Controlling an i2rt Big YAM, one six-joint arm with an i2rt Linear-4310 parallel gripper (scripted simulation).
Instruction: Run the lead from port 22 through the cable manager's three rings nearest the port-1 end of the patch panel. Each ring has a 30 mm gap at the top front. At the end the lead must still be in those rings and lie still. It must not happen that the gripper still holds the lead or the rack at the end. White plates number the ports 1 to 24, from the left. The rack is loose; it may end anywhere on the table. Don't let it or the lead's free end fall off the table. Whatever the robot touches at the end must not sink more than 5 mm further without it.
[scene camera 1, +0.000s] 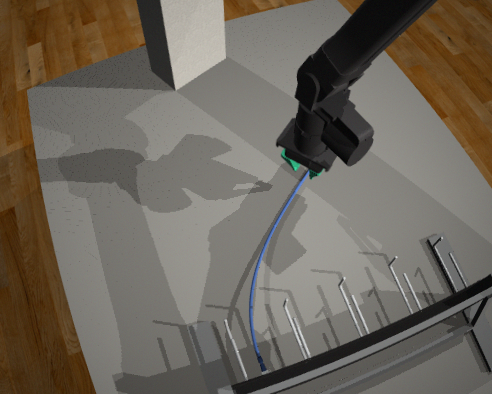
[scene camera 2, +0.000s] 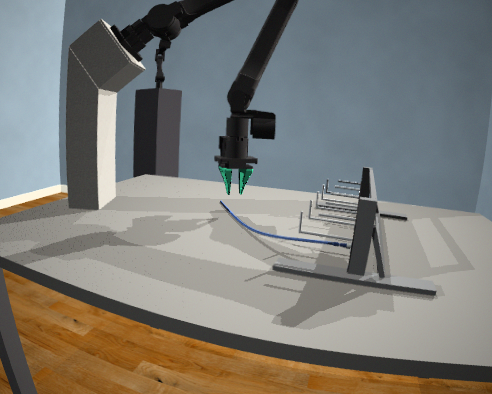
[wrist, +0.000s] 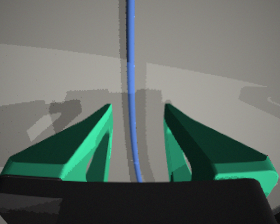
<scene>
My gripper shows in scene camera 1, in scene camera 2 and in the wrist view (138, 112). The same spot on my gripper: (scene camera 2: 246, 171) is (scene camera 1: 310, 171).
</scene>
